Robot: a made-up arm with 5 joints.
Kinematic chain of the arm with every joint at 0, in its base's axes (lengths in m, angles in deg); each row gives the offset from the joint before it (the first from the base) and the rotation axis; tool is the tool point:
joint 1: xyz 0 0 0.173 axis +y
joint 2: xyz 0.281 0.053 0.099 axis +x
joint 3: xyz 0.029 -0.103 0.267 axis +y
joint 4: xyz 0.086 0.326 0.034 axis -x
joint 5: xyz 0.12 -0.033 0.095 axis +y
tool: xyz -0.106 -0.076 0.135
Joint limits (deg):
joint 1: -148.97..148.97
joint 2: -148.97..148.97
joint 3: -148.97..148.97
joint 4: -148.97..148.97
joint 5: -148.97..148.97
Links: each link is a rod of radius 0.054 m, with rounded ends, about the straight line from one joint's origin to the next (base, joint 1, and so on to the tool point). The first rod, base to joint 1, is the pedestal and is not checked.
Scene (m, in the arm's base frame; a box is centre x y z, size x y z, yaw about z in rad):
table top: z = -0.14
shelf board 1: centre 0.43 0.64 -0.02 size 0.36 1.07 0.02 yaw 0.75
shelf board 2: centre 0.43 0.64 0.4 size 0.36 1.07 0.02 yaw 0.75
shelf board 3: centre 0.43 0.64 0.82 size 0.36 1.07 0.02 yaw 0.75
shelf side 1: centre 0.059 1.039 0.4 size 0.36 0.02 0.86 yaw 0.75
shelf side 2: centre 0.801 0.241 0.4 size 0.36 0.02 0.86 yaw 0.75
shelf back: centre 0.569 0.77 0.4 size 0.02 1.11 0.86 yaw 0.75
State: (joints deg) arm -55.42 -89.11 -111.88 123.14 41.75
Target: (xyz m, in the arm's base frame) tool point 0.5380 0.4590 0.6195
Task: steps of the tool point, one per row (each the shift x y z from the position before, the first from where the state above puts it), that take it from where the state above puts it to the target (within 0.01 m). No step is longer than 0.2 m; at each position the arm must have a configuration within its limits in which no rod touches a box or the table.
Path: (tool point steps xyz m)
1: -0.0586 -0.0343 -0.0211
2: -0.0593 -0.0518 -0.0099
3: -0.0584 -0.0640 0.0063
4: -0.0583 -0.0686 0.0247
5: -0.0810 0.1112 0.0158
6: -0.0812 0.0684 0.0783
7: -0.0379 0.0129 0.1263
8: 0.0320 -0.0453 0.1346
9: 0.0990 -0.0958 0.0949
10: 0.1346 -0.1317 0.0189
11: 0.0654 0.0991 0.0242
12: 0.0846 0.0763 -0.0012
13: 0.0877 0.0460 -0.0230

